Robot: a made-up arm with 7 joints. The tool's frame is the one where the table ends.
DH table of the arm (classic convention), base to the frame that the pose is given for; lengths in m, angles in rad. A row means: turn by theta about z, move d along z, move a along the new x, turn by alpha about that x. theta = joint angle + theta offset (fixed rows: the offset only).
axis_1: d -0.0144; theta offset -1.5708; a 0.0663; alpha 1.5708
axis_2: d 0.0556; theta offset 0; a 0.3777; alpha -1.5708
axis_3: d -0.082; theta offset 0; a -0.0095; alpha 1.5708
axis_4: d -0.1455; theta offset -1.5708; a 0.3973; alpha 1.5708
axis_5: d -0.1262; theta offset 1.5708; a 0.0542; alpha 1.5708
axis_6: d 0; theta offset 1.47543; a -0.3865; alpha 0
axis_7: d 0; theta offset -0.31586; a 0.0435; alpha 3.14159
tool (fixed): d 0.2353; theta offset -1.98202; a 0; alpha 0
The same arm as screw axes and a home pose.
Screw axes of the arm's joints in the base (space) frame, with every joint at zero. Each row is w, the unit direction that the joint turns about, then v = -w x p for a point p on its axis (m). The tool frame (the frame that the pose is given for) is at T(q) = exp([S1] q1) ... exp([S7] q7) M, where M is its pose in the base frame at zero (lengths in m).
S1: w 0 0 1 v 0 0 0
S2: w -1 0 0 v 0 0.0144 -0.0663
S3: w 0 0 1 v -0.444 0.0556 0
S4: w -1 0 0 v 0 0.0964 -0.4345
S5: w 0 1 0 v 0.4937 0 0.0899
S6: w 0 0 -1 v 0.5607 0.0357 0
S7: w 0 0 -1 v 0.9454 0.0725 0
M: xyz 0.0551 -0.9056 -0.2584 (m) quaternion w x y z 1 0.000001 -0.000001 -0.000002

